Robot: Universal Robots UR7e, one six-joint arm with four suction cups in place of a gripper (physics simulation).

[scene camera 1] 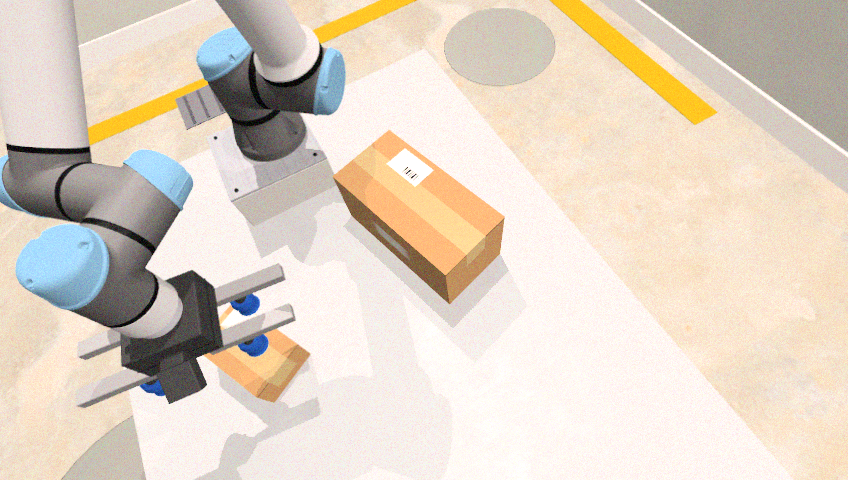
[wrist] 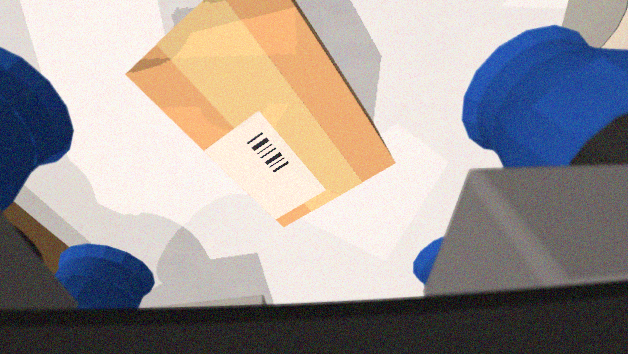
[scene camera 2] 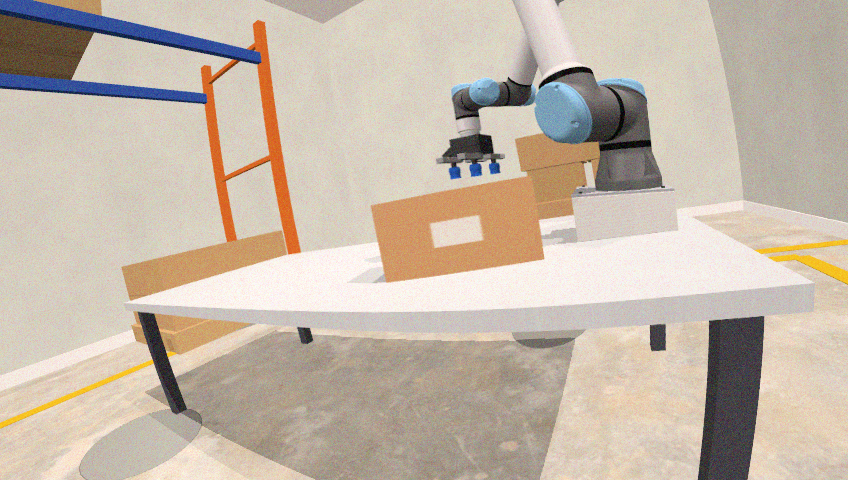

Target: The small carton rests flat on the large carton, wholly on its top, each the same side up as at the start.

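Seen in the pictures: end effector, tool point: [wrist: 277,202] [scene camera 2: 476,175]; arm's base, origin of the base link: [scene camera 1: 272,135] [scene camera 2: 628,187].
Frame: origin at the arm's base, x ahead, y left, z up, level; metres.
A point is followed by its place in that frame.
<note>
The large carton [scene camera 1: 440,208] @[z 0.057, x 0.375, y 0.242 m] [scene camera 2: 505,220] @[z -0.014, x 0.216, y 0.249 m] stands upright on the white table [scene camera 1: 595,386] @[z -0.094, x 0.740, y 0.360 m] [scene camera 2: 666,267] @[z -0.094, x -0.045, y 0.343 m], label side up. The small carton [scene camera 1: 238,369] @[z -0.018, x 0.465, y -0.194 m] [wrist: 292,95] @[z -0.018, x 0.447, y -0.187 m] rests on the table apart from it, with its tape and barcode label facing up. In scene camera 1 the gripper covers part of the small carton; in scene camera 2 it does not show, and the large carton stands in front. My gripper [scene camera 1: 199,342] @[z 0.094, x 0.450, y -0.183 m] [scene camera 2: 474,169] is open: its blue suction cups hang empty above the small carton, with a gap. In the wrist view the small carton lies between the cups.
The robot base [scene camera 1: 279,172] @[z 0.009, x 0.113, y -0.012 m] [scene camera 2: 624,214] @[z -0.049, x 0.015, y 0.082 m] stands on the table beside the large carton. Behind the table are stacked cartons [scene camera 2: 556,151], another carton [scene camera 2: 202,261] at the left and an orange and blue rack [scene camera 2: 274,124]. A brown edge [wrist: 42,240] @[z -0.080, x 0.279, y 0.112 m] shows at lower left in the wrist view.
</note>
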